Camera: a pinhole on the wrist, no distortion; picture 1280 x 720 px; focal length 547.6 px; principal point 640.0 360.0 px. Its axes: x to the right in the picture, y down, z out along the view. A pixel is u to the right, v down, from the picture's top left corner.
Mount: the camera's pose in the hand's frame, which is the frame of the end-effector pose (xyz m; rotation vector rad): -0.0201 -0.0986 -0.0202 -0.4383 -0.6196 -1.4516
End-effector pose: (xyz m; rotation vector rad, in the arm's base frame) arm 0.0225 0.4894 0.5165 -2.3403 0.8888 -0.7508
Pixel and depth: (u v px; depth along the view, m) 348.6 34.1 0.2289
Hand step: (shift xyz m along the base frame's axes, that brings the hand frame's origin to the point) -0.1267 0.0672 -0.1852
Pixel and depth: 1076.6 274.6 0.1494
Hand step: 0.1132 0.1531 -0.0748
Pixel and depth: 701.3 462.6 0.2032
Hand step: 0.0898 0.0377 -0.1206
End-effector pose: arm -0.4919 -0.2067 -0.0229 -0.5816 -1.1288 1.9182
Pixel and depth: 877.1 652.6 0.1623
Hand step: -0.1203 -0.0273 0.1166
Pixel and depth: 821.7 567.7 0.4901
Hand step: -0.4412 -0.1743 0.1517
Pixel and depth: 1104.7 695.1 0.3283
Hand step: -0.3466 -0.0692 0.2927
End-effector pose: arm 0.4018 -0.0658 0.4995 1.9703 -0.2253 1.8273
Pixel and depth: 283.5 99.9 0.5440
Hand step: -0.1026 -0.5647 -0.2420
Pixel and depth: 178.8 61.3 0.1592
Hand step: -0.0450 -0.1133 -0.1046
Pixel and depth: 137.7 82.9 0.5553
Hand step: -0.2393 -0.6423 -0.2381
